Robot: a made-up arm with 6 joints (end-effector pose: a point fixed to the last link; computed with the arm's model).
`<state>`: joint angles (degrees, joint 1 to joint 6).
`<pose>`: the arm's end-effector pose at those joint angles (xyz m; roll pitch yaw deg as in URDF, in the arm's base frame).
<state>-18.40 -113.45 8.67 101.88 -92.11 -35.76</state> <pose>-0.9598 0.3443 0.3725 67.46 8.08 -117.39</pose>
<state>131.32 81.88 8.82 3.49 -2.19 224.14</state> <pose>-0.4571 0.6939 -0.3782 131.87 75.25 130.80</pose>
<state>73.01 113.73 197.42 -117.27 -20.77 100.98</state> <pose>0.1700 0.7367 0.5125 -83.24 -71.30 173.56</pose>
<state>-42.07 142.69 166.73 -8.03 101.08 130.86</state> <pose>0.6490 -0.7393 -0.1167 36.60 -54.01 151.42</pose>
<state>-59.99 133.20 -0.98 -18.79 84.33 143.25</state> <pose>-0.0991 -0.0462 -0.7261 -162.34 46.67 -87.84</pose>
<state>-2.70 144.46 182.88 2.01 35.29 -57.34</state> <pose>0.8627 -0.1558 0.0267 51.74 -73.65 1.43</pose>
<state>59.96 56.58 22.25 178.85 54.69 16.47</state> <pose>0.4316 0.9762 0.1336 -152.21 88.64 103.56</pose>
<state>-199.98 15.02 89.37 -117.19 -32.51 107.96</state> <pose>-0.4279 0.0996 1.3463 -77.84 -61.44 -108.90</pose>
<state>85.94 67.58 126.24 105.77 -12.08 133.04</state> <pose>0.0273 0.8266 0.9902 141.59 -59.86 62.30</pose>
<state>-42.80 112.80 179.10 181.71 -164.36 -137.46</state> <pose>0.6996 -0.4910 0.4817 138.54 50.66 136.47</pose>
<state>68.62 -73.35 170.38 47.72 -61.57 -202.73</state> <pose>-0.2255 -0.7885 -0.2872 3.34 9.50 -70.10</pose>
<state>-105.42 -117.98 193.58 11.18 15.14 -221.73</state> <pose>-0.0770 0.1455 -0.6201 -147.15 33.53 -101.94</pose>
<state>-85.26 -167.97 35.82 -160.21 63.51 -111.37</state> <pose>0.0472 0.7410 -0.7019 88.79 -36.20 116.80</pose>
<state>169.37 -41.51 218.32 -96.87 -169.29 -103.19</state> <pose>0.6334 -0.1329 0.0085 -36.09 -74.41 -147.27</pose>
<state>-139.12 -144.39 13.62 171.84 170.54 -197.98</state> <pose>0.8083 0.5490 -0.1494 10.23 12.62 -137.75</pose>
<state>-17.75 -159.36 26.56 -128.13 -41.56 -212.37</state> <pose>-0.8077 0.3332 -0.4283 148.93 28.99 125.63</pose>
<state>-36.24 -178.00 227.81 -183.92 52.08 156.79</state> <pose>0.4056 -0.1549 -0.0278 25.96 6.20 -33.13</pose>
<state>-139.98 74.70 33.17 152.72 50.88 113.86</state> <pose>-0.7980 -0.8037 -0.0747 171.55 69.15 -52.42</pose>
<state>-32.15 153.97 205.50 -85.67 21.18 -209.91</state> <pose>0.6452 -0.4158 0.0016 -39.01 -48.33 -64.96</pose>
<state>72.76 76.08 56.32 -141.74 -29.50 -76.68</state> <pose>0.2682 1.1691 0.0121 -139.07 -3.99 90.56</pose>
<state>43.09 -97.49 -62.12 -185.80 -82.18 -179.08</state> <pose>-0.1620 0.0052 0.4403 168.99 -61.94 -124.62</pose>
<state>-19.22 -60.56 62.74 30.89 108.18 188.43</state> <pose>-0.9342 0.2211 0.9584 -31.97 45.11 117.07</pose>
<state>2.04 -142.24 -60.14 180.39 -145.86 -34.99</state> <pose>-0.3045 0.1043 0.2746 35.07 47.96 -178.29</pose>
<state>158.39 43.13 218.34 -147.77 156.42 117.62</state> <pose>0.1488 -0.1637 0.7216 95.78 -15.11 145.62</pose>
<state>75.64 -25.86 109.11 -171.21 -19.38 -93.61</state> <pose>-0.2882 -0.6671 1.1807 86.72 -25.83 -107.59</pose>
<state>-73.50 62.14 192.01 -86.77 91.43 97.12</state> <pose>0.0619 -0.2316 1.0054 122.75 3.17 -165.06</pose>
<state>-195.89 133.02 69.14 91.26 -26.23 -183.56</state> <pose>-0.8185 0.2304 -0.8157 50.90 53.24 116.52</pose>
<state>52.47 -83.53 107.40 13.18 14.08 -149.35</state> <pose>-0.6762 -1.0643 0.0672 -44.91 24.61 -131.03</pose>
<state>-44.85 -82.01 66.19 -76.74 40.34 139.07</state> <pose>-0.8093 0.7678 0.6640 100.31 -15.99 176.10</pose>
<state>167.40 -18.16 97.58 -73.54 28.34 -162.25</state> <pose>0.3750 -0.0504 1.3721 20.10 -47.26 29.52</pose>
